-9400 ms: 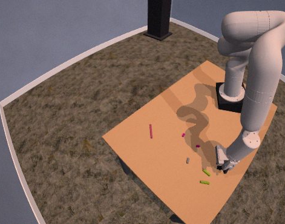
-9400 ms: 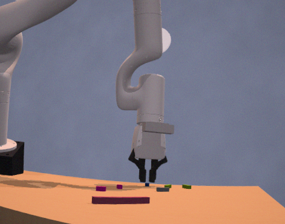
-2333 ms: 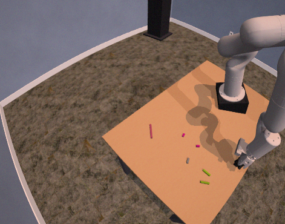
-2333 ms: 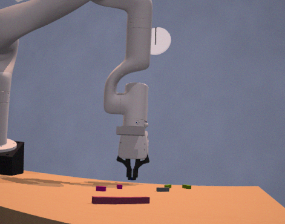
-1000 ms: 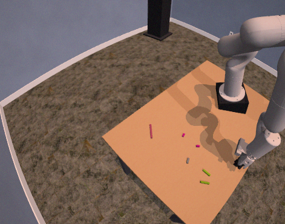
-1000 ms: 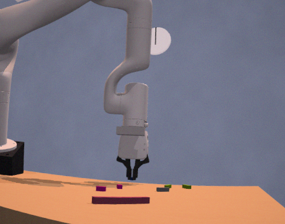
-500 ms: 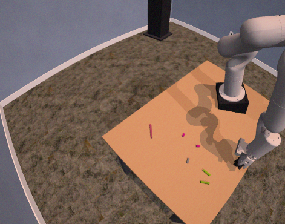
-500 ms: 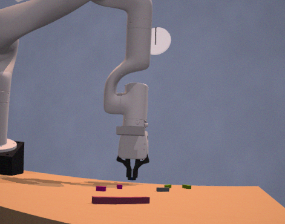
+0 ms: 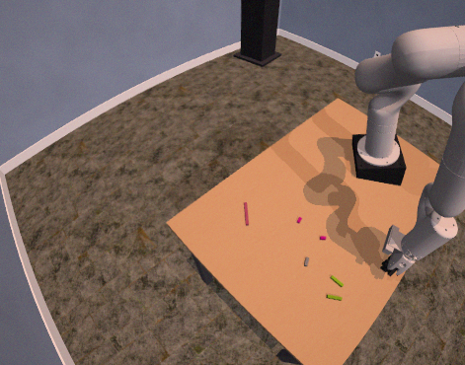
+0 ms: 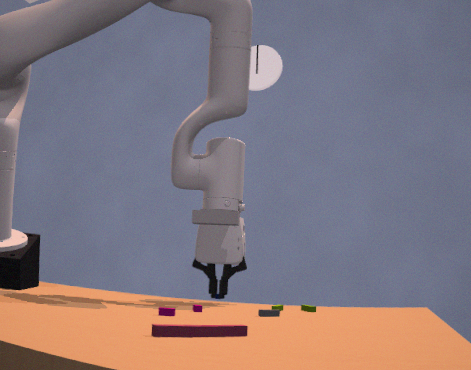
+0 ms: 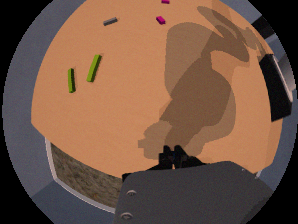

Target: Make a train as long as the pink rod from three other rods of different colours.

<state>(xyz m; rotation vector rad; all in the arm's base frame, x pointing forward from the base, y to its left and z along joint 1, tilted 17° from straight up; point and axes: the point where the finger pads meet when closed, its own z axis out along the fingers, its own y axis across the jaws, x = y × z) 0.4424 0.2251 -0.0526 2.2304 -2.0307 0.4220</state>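
My hand is 250 mm to the left of the grey rod, 140 mm short of it and 30 mm above it. From my hand the other things lie so: blue rod: 20 mm below; then pink rod: 520 mm to the right, 120 mm ahead, 30 mm below.
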